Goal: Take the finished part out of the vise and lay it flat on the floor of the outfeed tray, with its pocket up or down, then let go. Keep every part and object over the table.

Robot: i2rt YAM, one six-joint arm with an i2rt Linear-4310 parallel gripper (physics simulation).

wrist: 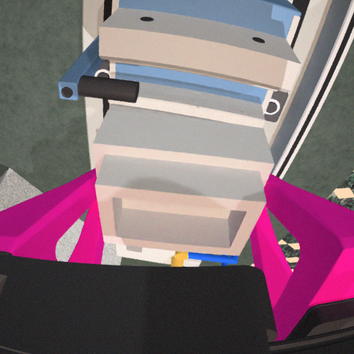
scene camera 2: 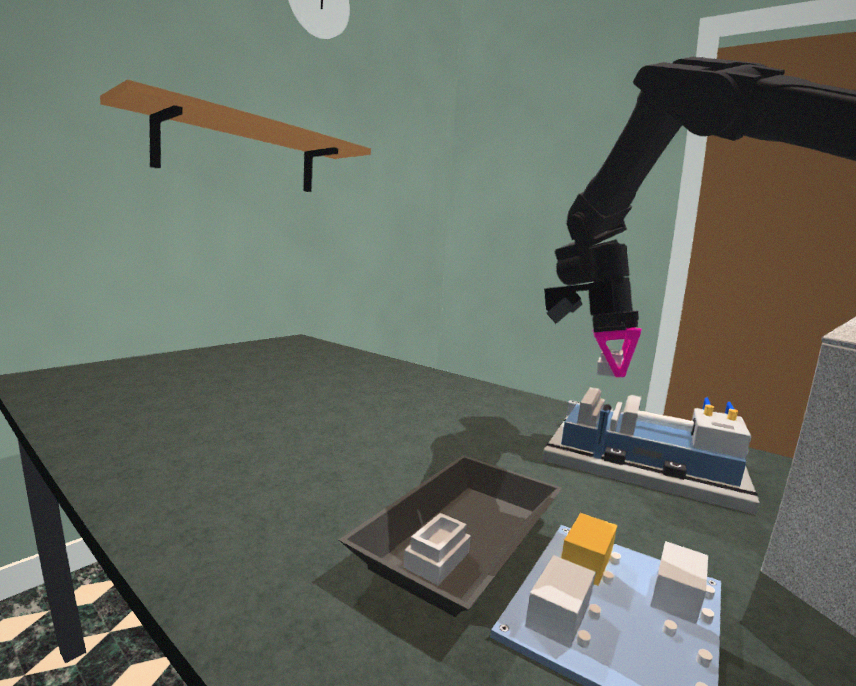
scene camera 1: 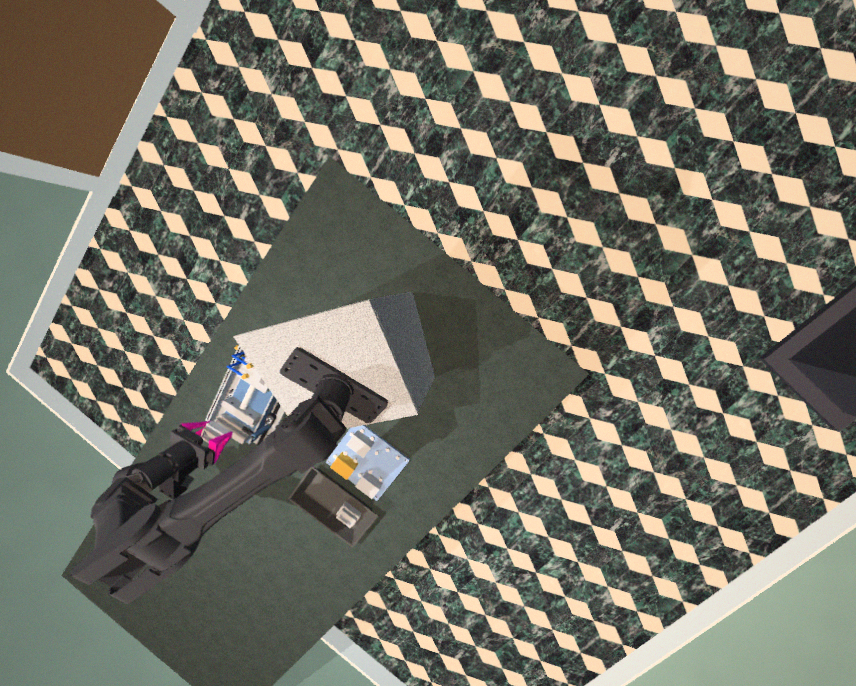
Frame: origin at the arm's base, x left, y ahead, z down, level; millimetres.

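Where they show: gripper, fingertip midpoint: (scene camera 2: 618, 374) (scene camera 1: 221, 428); arm's base, link origin: (scene camera 1: 336, 385).
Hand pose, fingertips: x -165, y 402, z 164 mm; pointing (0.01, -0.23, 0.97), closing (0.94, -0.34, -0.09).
Things, the pixels of their top centre, and the offset from my fingertips. "spot": a spot on its surface instead.
- finished part, top centre: (scene camera 2: 613, 350) (scene camera 1: 209, 438) dx +3, dy +13, dz -37 mm
- vise, top centre: (scene camera 2: 655, 405) (scene camera 1: 239, 402) dx -19, dy -60, dz +42 mm
- dark outfeed tray, surface spot: (scene camera 2: 500, 515) spot: dx +302, dy +25, dz +129 mm
- pale stepped part, top centre: (scene camera 2: 439, 530) (scene camera 1: 346, 519) dx +418, dy +28, dz +94 mm
- light blue plate, top centre: (scene camera 2: 618, 604) (scene camera 1: 366, 461) dx +346, dy -132, dz +133 mm
- orange block, top centre: (scene camera 2: 591, 532) (scene camera 1: 342, 468) dx +307, dy -84, dz +97 mm
My gripper (scene camera 1: 207, 437) (scene camera 2: 618, 371) (wrist: 177, 176) has magenta fingers and is shut on the finished part (scene camera 2: 606, 364) (wrist: 180, 172), a pale stepped block. Its rectangular pocket shows toward the wrist camera. The part hangs in the air above the vise (scene camera 1: 246, 408) (scene camera 2: 646, 454) (wrist: 200, 55), apart from its jaws. The vise is blue and grey, with a gap between the jaws. The dark outfeed tray (scene camera 1: 314, 494) (scene camera 2: 500, 515) stands on the table apart from the vise. Another pale stepped part (scene camera 1: 347, 514) (scene camera 2: 435, 550) sits in its near end, pocket up.
A light blue plate (scene camera 1: 391, 465) (scene camera 2: 628, 632) with pegs, two pale blocks and an orange block (scene camera 1: 344, 465) (scene camera 2: 590, 537) stands beside the tray. A large speckled box (scene camera 1: 321, 325) (scene camera 2: 818, 457) stands beyond the vise and plate. Blue and yellow fittings top the vise's far end.
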